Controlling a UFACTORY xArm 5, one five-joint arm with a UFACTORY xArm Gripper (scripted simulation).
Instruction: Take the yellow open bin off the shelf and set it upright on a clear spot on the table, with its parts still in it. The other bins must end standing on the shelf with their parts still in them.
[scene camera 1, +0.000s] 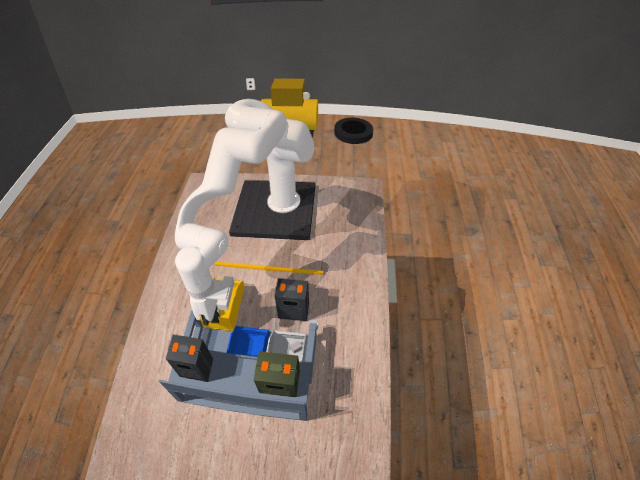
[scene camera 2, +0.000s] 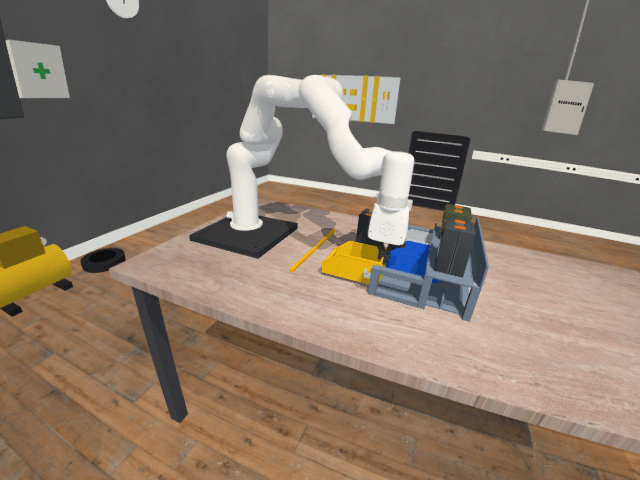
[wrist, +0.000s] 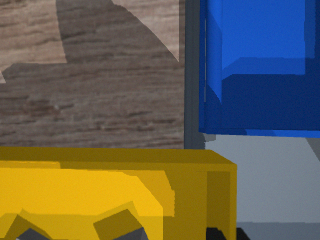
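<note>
Yellow open bin (scene camera 2: 349, 260) (scene camera 1: 228, 323) (wrist: 188, 189). Blue bin (scene camera 2: 413, 258) (scene camera 1: 247, 341) (wrist: 254, 65). Grey shelf (scene camera 1: 234, 374) (scene camera 2: 458, 299) (wrist: 270, 170). Olive case (scene camera 1: 275, 374); out of frame in the wrist view. Dark case (scene camera 2: 457, 237). Dark case (scene camera 1: 291, 296). My gripper (scene camera 2: 382, 262).
</note>
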